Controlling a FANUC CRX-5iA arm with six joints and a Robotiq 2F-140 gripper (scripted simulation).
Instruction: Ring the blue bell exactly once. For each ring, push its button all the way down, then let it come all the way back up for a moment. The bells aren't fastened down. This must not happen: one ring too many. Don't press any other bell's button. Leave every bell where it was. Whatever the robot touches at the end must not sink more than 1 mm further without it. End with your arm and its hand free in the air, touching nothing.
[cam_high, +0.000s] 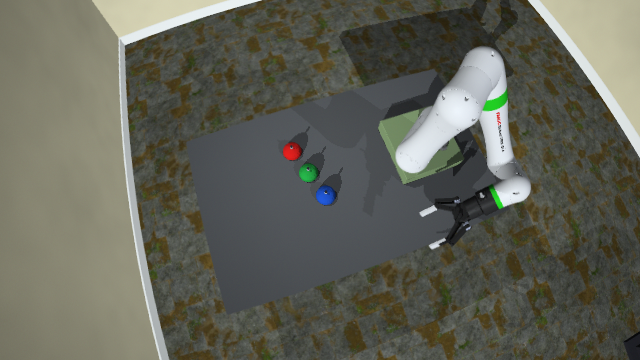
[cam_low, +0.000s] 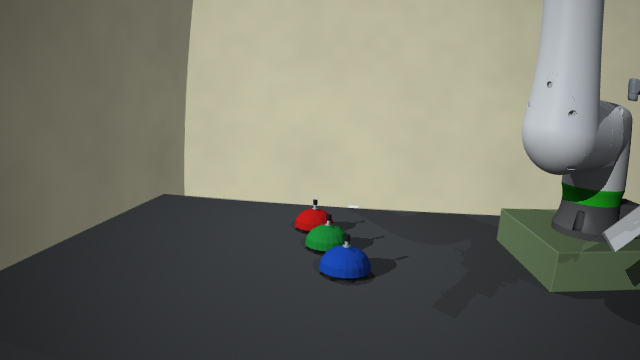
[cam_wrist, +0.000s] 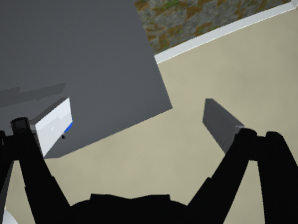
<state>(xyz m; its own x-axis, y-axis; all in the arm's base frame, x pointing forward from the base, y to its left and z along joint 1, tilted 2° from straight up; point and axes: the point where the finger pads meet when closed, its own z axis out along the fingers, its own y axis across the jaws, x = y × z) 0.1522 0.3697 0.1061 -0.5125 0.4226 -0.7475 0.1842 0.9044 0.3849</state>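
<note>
The blue bell lies 32 cm ahead of my hand, 29 cm to the right of it and 13 cm below it. The rest, counted from my hand: green bell: 36 cm ahead, 41 cm to the right, 13 cm below; then red bell: 40 cm ahead, 53 cm to the right, 13 cm below.
</note>
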